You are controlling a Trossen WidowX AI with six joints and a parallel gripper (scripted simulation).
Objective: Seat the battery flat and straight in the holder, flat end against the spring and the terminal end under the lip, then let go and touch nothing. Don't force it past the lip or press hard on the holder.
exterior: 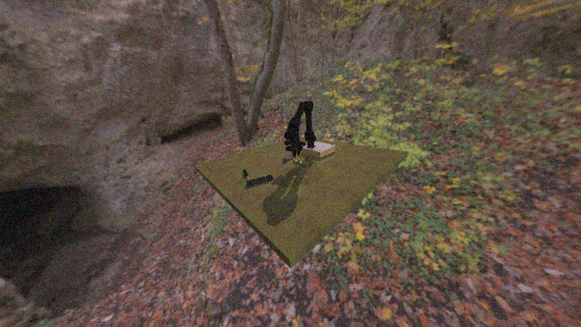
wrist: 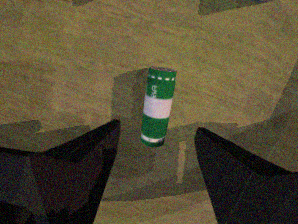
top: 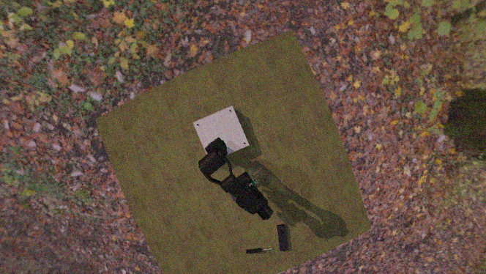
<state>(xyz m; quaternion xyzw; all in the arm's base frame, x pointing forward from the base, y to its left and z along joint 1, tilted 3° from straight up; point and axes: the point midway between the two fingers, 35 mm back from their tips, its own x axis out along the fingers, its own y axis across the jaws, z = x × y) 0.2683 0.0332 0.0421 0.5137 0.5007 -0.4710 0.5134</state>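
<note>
The white battery lies 40 mm below my gripper tip.
</note>
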